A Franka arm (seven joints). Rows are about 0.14 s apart.
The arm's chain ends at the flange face. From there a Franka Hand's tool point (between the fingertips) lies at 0.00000 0.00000 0.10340 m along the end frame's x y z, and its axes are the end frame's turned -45 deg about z.
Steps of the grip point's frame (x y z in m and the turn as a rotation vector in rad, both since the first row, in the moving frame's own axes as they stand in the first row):
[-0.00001, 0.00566, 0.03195, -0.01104, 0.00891, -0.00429]
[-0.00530, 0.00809, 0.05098, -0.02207, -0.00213, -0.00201]
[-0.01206, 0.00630, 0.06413, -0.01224, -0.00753, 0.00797]
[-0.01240, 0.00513, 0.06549, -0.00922, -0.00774, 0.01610]
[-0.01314, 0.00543, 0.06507, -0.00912, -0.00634, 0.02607]
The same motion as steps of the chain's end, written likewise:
[0.00254, 0.00386, 0.03196, -0.00151, 0.01411, -0.00429]
[0.00051, 0.00770, 0.05101, -0.01711, 0.01410, -0.00201]
[-0.00441, 0.01154, 0.06414, -0.01398, 0.00333, 0.00797]
[-0.00524, 0.01115, 0.06550, -0.01199, 0.00105, 0.01610]
[-0.00564, 0.01200, 0.06508, -0.01093, 0.00197, 0.02607]

